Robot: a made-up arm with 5 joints. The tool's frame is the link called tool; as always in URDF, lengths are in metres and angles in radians. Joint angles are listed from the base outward.
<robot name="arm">
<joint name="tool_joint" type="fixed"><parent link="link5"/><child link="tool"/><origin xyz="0 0 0" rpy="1.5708 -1.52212 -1.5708"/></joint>
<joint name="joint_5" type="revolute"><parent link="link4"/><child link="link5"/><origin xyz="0.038 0.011 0"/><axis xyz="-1 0 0"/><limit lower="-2.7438" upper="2.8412"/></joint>
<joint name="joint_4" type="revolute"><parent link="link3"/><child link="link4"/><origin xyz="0.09 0 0.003"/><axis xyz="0 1 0"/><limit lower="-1.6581" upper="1.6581"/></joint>
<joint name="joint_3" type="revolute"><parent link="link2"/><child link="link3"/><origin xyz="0.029 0 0.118"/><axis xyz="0 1 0"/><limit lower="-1.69" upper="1.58"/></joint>
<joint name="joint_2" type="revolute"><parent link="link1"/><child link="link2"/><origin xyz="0.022 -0.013 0.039"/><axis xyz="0 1 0"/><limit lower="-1.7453" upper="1.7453"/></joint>
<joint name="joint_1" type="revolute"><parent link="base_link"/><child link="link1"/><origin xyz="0.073 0 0.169"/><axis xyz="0 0 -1"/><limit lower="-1.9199" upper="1.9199"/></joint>
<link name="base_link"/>
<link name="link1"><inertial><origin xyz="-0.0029 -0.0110 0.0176"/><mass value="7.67"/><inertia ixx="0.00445" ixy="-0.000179" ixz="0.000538" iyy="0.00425" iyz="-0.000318" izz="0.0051"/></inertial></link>
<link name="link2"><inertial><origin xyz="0.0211 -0.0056 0.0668"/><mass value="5.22"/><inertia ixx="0.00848" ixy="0" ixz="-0.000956" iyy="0.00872" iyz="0" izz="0.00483"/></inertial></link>
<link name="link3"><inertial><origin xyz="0.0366 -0.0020 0.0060"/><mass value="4.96"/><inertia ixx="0.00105" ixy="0" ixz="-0.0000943" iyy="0.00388" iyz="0" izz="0.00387"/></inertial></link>
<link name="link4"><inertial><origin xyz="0.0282 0.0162 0.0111"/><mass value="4.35"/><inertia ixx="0.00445" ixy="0" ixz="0" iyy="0.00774" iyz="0" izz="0.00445"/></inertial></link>
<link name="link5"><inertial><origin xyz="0.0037 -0.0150 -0.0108"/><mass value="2.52"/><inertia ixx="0.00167" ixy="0" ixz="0" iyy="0.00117" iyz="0" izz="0.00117"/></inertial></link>
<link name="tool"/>
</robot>
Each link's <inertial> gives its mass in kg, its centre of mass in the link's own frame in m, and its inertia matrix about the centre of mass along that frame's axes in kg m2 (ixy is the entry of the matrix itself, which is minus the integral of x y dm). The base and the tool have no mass. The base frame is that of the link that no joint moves.
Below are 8 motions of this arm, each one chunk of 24 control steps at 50 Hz.
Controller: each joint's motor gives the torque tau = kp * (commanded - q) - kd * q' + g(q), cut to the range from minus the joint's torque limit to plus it. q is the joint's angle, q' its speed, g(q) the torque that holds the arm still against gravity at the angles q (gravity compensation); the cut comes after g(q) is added. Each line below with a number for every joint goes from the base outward.
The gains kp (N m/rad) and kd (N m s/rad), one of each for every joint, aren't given. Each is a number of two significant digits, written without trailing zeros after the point. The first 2 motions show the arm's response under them.
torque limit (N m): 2.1 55 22 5 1.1
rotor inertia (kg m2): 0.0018 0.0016 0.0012 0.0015 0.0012
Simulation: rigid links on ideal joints. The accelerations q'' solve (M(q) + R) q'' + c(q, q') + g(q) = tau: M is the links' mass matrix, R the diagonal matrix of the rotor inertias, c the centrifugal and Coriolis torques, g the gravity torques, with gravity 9.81 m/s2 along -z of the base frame. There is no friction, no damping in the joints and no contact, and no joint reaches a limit. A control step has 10 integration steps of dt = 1/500 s. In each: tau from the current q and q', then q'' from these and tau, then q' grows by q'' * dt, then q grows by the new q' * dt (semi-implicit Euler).
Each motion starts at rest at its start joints. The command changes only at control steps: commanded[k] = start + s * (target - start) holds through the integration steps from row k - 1 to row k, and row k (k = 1, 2, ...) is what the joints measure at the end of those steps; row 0 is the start. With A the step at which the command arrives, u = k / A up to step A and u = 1 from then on. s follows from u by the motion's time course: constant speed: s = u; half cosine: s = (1 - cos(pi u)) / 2; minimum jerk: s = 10 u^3 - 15 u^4 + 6 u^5; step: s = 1 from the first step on.
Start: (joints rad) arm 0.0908 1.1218 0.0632 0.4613 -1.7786
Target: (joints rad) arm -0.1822 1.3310 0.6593 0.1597 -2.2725
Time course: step
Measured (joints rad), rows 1 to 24:
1: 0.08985 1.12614 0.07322 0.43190 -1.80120
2: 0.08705 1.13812 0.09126 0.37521 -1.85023
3: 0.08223 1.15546 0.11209 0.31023 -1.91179
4: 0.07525 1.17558 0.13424 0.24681 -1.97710
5: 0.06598 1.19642 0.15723 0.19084 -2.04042
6: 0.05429 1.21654 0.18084 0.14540 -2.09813
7: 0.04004 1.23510 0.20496 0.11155 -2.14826
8: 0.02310 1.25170 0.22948 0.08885 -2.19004
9: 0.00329 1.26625 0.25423 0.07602 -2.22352
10: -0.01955 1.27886 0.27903 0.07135 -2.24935
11: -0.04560 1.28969 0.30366 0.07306 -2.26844
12: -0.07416 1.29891 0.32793 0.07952 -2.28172
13: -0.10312 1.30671 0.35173 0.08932 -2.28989
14: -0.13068 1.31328 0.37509 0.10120 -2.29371
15: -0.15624 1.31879 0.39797 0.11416 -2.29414
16: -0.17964 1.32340 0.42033 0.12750 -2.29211
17: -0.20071 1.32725 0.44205 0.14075 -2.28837
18: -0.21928 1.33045 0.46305 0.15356 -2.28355
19: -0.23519 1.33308 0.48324 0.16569 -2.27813
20: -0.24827 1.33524 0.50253 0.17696 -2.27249
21: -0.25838 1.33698 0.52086 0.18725 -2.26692
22: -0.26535 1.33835 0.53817 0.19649 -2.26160
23: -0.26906 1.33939 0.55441 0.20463 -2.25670
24: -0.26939 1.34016 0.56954 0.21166 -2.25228
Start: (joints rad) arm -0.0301 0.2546 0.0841 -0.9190 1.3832
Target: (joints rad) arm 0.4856 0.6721 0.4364 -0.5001 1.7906
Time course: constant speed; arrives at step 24
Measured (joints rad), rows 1 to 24:
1: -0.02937 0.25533 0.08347 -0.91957 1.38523
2: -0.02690 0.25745 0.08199 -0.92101 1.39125
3: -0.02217 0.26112 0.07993 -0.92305 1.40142
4: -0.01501 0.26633 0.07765 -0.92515 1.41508
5: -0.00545 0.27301 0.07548 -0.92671 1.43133
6: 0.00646 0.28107 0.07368 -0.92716 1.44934
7: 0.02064 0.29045 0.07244 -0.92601 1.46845
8: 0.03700 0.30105 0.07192 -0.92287 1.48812
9: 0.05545 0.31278 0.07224 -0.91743 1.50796
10: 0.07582 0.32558 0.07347 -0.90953 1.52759
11: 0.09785 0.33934 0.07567 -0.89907 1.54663
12: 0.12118 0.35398 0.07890 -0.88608 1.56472
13: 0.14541 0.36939 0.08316 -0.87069 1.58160
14: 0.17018 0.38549 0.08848 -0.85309 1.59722
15: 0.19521 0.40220 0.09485 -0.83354 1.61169
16: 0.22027 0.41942 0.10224 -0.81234 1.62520
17: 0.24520 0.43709 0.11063 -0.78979 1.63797
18: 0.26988 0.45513 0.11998 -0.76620 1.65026
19: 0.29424 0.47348 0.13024 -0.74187 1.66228
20: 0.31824 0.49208 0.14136 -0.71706 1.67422
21: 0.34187 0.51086 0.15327 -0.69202 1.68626
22: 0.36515 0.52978 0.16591 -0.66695 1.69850
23: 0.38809 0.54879 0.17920 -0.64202 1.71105
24: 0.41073 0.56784 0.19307 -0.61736 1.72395
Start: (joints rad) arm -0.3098 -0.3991 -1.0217 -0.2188 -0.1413
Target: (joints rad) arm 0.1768 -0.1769 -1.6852 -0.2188 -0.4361
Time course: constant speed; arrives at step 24
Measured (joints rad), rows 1 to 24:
1: -0.30573 -0.39800 -1.02403 -0.21805 -0.14432
2: -0.29790 -0.39580 -1.02840 -0.21718 -0.14945
3: -0.28716 -0.39260 -1.03458 -0.21639 -0.15577
4: -0.27420 -0.38848 -1.04238 -0.21575 -0.16281
5: -0.25954 -0.38353 -1.05162 -0.21527 -0.17033
6: -0.24358 -0.37787 -1.06217 -0.21490 -0.17826
7: -0.22661 -0.37156 -1.07390 -0.21458 -0.18657
8: -0.20888 -0.36471 -1.08670 -0.21425 -0.19528
9: -0.19057 -0.35738 -1.10048 -0.21387 -0.20439
10: -0.17181 -0.34965 -1.11514 -0.21341 -0.21390
11: -0.15270 -0.34158 -1.13063 -0.21285 -0.22382
12: -0.13333 -0.33322 -1.14687 -0.21217 -0.23411
13: -0.11376 -0.32463 -1.16381 -0.21138 -0.24474
14: -0.09404 -0.31583 -1.18140 -0.21049 -0.25568
15: -0.07419 -0.30687 -1.19961 -0.20951 -0.26690
16: -0.05425 -0.29779 -1.21839 -0.20847 -0.27833
17: -0.03424 -0.28860 -1.23771 -0.20739 -0.28996
18: -0.01417 -0.27934 -1.25755 -0.20629 -0.30173
19: 0.00594 -0.27002 -1.27788 -0.20519 -0.31361
20: 0.02608 -0.26066 -1.29868 -0.20412 -0.32558
21: 0.04626 -0.25128 -1.31992 -0.20310 -0.33759
22: 0.06645 -0.24189 -1.34160 -0.20215 -0.34963
23: 0.08666 -0.23250 -1.36369 -0.20129 -0.36169
24: 0.10689 -0.22312 -1.38618 -0.20052 -0.37374

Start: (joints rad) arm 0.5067 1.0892 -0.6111 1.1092 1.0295
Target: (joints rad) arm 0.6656 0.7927 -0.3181 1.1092 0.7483
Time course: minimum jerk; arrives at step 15
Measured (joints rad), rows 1 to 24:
1: 0.50671 1.08915 -0.61100 1.10913 1.02950
2: 0.50678 1.08880 -0.61030 1.10863 1.02950
3: 0.50705 1.08764 -0.60815 1.10735 1.02936
4: 0.50776 1.08503 -0.60368 1.10514 1.02876
5: 0.50925 1.08031 -0.59622 1.10222 1.02717
6: 0.51187 1.07291 -0.58540 1.09907 1.02390
7: 0.51582 1.06245 -0.57126 1.09632 1.01799
8: 0.52117 1.04876 -0.55425 1.09460 1.00858
9: 0.52792 1.03198 -0.53514 1.09446 0.99522
10: 0.53612 1.01251 -0.51497 1.09620 0.97798
11: 0.54580 0.99100 -0.49492 1.09988 0.95737
12: 0.55702 0.96830 -0.47615 1.10531 0.93430
13: 0.56983 0.94533 -0.45969 1.11198 0.90992
14: 0.58419 0.92301 -0.44623 1.11916 0.88539
15: 0.59956 0.90204 -0.43597 1.12587 0.86135
16: 0.61523 0.88283 -0.42852 1.13110 0.83843
17: 0.63058 0.86553 -0.42331 1.13421 0.81726
18: 0.64507 0.85020 -0.41980 1.13499 0.79830
19: 0.65827 0.83679 -0.41752 1.13359 0.78188
20: 0.67001 0.82524 -0.41610 1.13038 0.76824
21: 0.68025 0.81543 -0.41523 1.12577 0.75744
22: 0.68898 0.80721 -0.41464 1.12020 0.74931
23: 0.69618 0.80044 -0.41416 1.11409 0.74352
24: 0.70185 0.79496 -0.41361 1.10783 0.73968

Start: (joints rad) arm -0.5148 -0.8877 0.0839 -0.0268 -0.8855
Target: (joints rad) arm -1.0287 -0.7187 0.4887 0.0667 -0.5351
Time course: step
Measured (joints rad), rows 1 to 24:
1: -0.52729 -0.88375 0.08594 -0.03619 -0.86037
2: -0.56174 -0.87473 0.09104 -0.05403 -0.80472
3: -0.61702 -0.86296 0.09885 -0.07226 -0.73403
4: -0.69157 -0.84990 0.10925 -0.08647 -0.65857
5: -0.76878 -0.83561 0.12166 -0.09598 -0.59878
6: -0.83056 -0.82023 0.13574 -0.10139 -0.56660
7: -0.87822 -0.80486 0.15164 -0.10177 -0.55283
8: -0.91481 -0.79022 0.16923 -0.09669 -0.54958
9: -0.94288 -0.77672 0.18824 -0.08647 -0.55177
10: -0.96436 -0.76450 0.20839 -0.07190 -0.55630
11: -0.98077 -0.75362 0.22935 -0.05402 -0.56133
12: -0.99325 -0.74403 0.25084 -0.03391 -0.56587
13: -1.00271 -0.73568 0.27255 -0.01256 -0.56943
14: -1.00984 -0.72849 0.29423 0.00917 -0.57184
15: -1.01517 -0.72239 0.31560 0.03056 -0.57315
16: -1.01913 -0.71729 0.33646 0.05103 -0.57348
17: -1.02204 -0.71310 0.35657 0.07017 -0.57304
18: -1.02415 -0.70976 0.37577 0.08765 -0.57199
19: -1.02567 -0.70717 0.39390 0.10325 -0.57053
20: -1.02675 -0.70526 0.41084 0.11684 -0.56881
21: -1.02749 -0.70393 0.42650 0.12835 -0.56695
22: -1.02800 -0.70310 0.44081 0.13777 -0.56503
23: -1.02834 -0.70271 0.45375 0.14514 -0.56313
24: -1.02855 -0.70267 0.46530 0.15053 -0.56127

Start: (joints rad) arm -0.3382 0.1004 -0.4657 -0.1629 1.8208
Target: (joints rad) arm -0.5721 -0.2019 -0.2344 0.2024 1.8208
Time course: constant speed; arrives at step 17
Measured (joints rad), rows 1 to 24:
1: -0.33881 0.09934 -0.46416 -0.16186 1.81992
2: -0.34079 0.09648 -0.46065 -0.15780 1.81744
3: -0.34461 0.09174 -0.45552 -0.14983 1.81350
4: -0.35043 0.08520 -0.44915 -0.13797 1.80865
5: -0.35827 0.07704 -0.44180 -0.12272 1.80355
6: -0.36800 0.06744 -0.43370 -0.10476 1.79881
7: -0.37940 0.05659 -0.42500 -0.08481 1.79493
8: -0.39222 0.04466 -0.41585 -0.06350 1.79220
9: -0.40615 0.03180 -0.40634 -0.04137 1.79079
10: -0.42089 0.01813 -0.39655 -0.01886 1.79069
11: -0.43619 0.00375 -0.38655 0.00373 1.79182
12: -0.45177 -0.01124 -0.37642 0.02617 1.79397
13: -0.46745 -0.02677 -0.36620 0.04829 1.79693
14: -0.48306 -0.04278 -0.35594 0.07001 1.80043
15: -0.49849 -0.05922 -0.34568 0.09127 1.80423
16: -0.51366 -0.07603 -0.33545 0.11205 1.80809
17: -0.52853 -0.09318 -0.32527 0.13237 1.81182
18: -0.54232 -0.10965 -0.31643 0.15138 1.81628
19: -0.55406 -0.12466 -0.30936 0.16723 1.82205
20: -0.56329 -0.13799 -0.30385 0.17906 1.82873
21: -0.57000 -0.14966 -0.29964 0.18690 1.83548
22: -0.57440 -0.15979 -0.29649 0.19122 1.84147
23: -0.57691 -0.16851 -0.29422 0.19270 1.84609
24: -0.57796 -0.17600 -0.29265 0.19204 1.84902

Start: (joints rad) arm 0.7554 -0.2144 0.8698 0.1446 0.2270
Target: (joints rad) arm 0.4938 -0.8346 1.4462 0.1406 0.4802
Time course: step
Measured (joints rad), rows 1 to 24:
1: 0.74835 -0.24647 0.88976 0.14300 0.24877
2: 0.73033 -0.31217 0.92495 0.14712 0.28645
3: 0.70202 -0.38885 0.96088 0.15420 0.32349
4: 0.66343 -0.46407 0.99346 0.15739 0.35497
5: 0.62135 -0.53120 1.02210 0.15280 0.38093
6: 0.58497 -0.58794 1.04742 0.14055 0.40312
7: 0.55751 -0.63479 1.07018 0.12353 0.42274
8: 0.53829 -0.67319 1.09092 0.10503 0.44014
9: 0.52528 -0.70460 1.11006 0.08749 0.45532
10: 0.51652 -0.73026 1.12791 0.07242 0.46820
11: 0.51053 -0.75116 1.14478 0.06056 0.47882
12: 0.50633 -0.76811 1.16088 0.05217 0.48726
13: 0.50332 -0.78178 1.17643 0.04720 0.49368
14: 0.50111 -0.79275 1.19155 0.04541 0.49826
15: 0.49946 -0.80149 1.20634 0.04646 0.50120
16: 0.49820 -0.80841 1.22088 0.04995 0.50271
17: 0.49723 -0.81384 1.23518 0.05546 0.50301
18: 0.49648 -0.81809 1.24927 0.06254 0.50229
19: 0.49590 -0.82139 1.26312 0.07079 0.50077
20: 0.49544 -0.82394 1.27671 0.07983 0.49863
21: 0.49509 -0.82590 1.29000 0.08932 0.49603
22: 0.49481 -0.82741 1.30295 0.09897 0.49313
23: 0.49460 -0.82857 1.31550 0.10851 0.49006
24: 0.49443 -0.82946 1.32761 0.11775 0.48694

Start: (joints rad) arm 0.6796 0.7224 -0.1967 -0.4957 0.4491
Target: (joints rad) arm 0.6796 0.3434 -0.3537 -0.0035 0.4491
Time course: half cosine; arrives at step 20
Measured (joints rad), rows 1 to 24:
1: 0.67960 0.72230 -0.19662 -0.49546 0.44907
2: 0.67959 0.72178 -0.19628 -0.49422 0.44888
3: 0.67957 0.72045 -0.19552 -0.49089 0.44838
4: 0.67953 0.71786 -0.19424 -0.48434 0.44739
5: 0.67948 0.71367 -0.19245 -0.47363 0.44577
6: 0.67940 0.70755 -0.19021 -0.45814 0.44346
7: 0.67931 0.69932 -0.18766 -0.43756 0.44045
8: 0.67920 0.68884 -0.18496 -0.41192 0.43680
9: 0.67908 0.67608 -0.18233 -0.38158 0.43265
10: 0.67895 0.66111 -0.17997 -0.34717 0.42818
11: 0.67882 0.64407 -0.17810 -0.30955 0.42360
12: 0.67870 0.62518 -0.17691 -0.26976 0.41914
13: 0.67858 0.60471 -0.17661 -0.22894 0.41504
14: 0.67849 0.58301 -0.17737 -0.18828 0.41152
15: 0.67841 0.56047 -0.17934 -0.14896 0.40876
16: 0.67838 0.53752 -0.18266 -0.11212 0.40691
17: 0.67838 0.51462 -0.18743 -0.07881 0.40607
18: 0.67843 0.49224 -0.19371 -0.04999 0.40631
19: 0.67853 0.47087 -0.20153 -0.02646 0.40765
20: 0.67869 0.45096 -0.21087 -0.00892 0.41009
21: 0.67890 0.43288 -0.22158 0.00232 0.41360
22: 0.67915 0.41674 -0.23342 0.00753 0.41810
23: 0.67942 0.40251 -0.24607 0.00755 0.42345
24: 0.67970 0.39005 -0.25925 0.00341 0.42944

